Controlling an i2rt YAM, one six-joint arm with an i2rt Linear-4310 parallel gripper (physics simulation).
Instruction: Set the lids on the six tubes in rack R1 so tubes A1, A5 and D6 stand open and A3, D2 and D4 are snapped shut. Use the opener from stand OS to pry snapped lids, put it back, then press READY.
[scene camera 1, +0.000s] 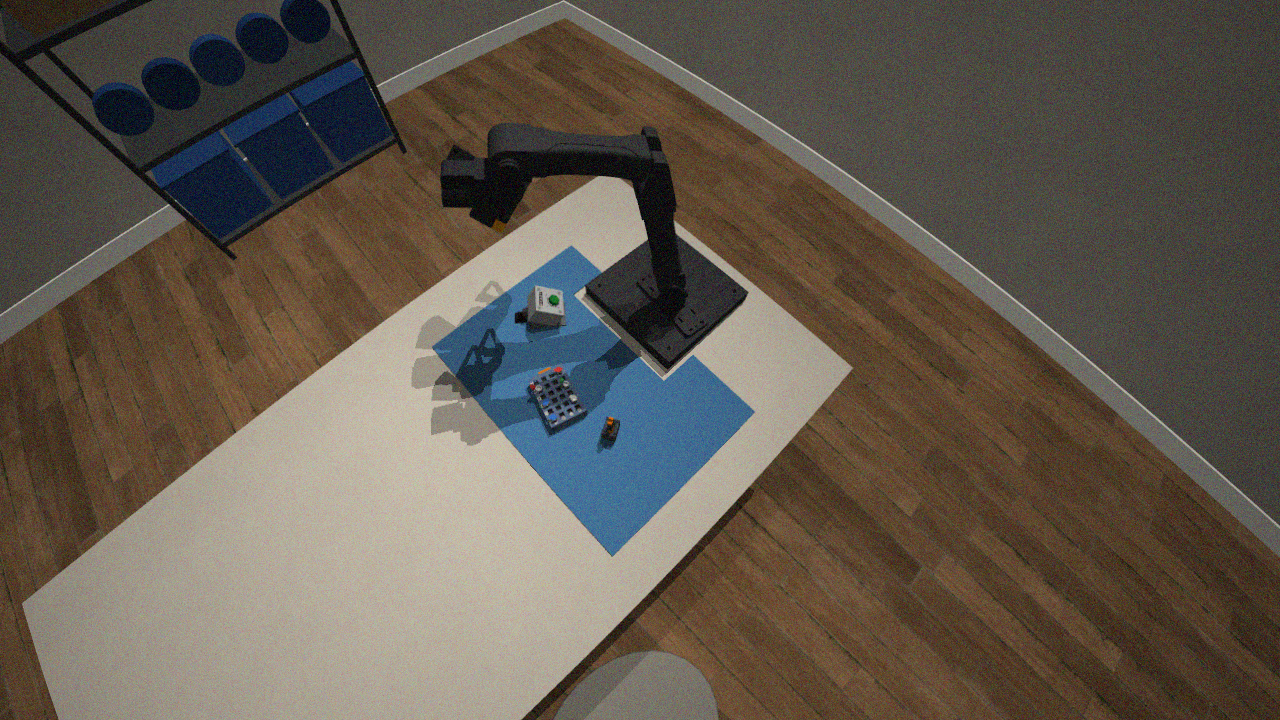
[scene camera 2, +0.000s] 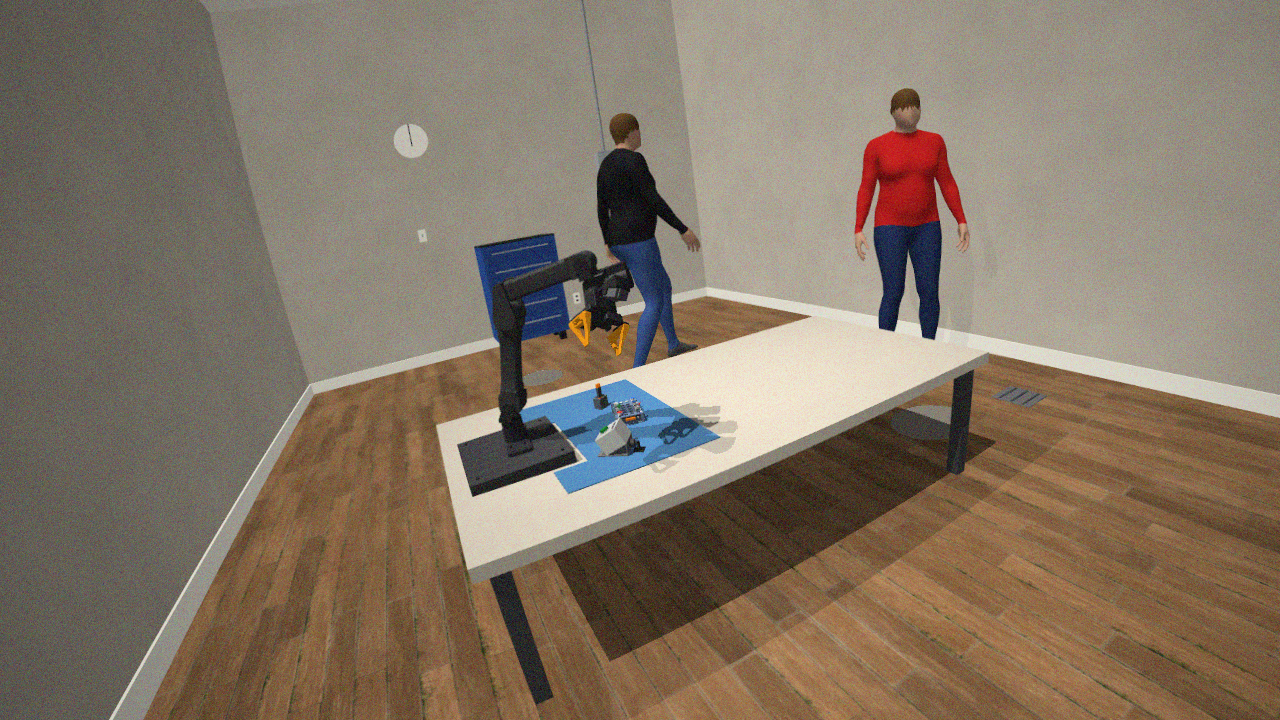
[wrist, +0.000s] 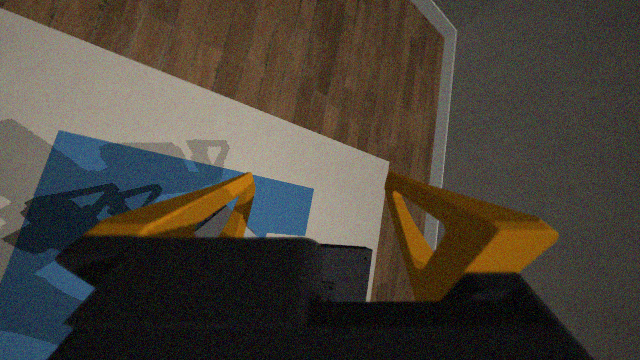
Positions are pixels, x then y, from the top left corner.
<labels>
my gripper: scene camera 1; scene camera 2 603, 350; wrist
same spot on blue mat: (scene camera 1: 669, 429) = (scene camera 2: 567, 407)
same spot on my gripper: (scene camera 1: 475, 213) = (wrist: 106, 273)
</labels>
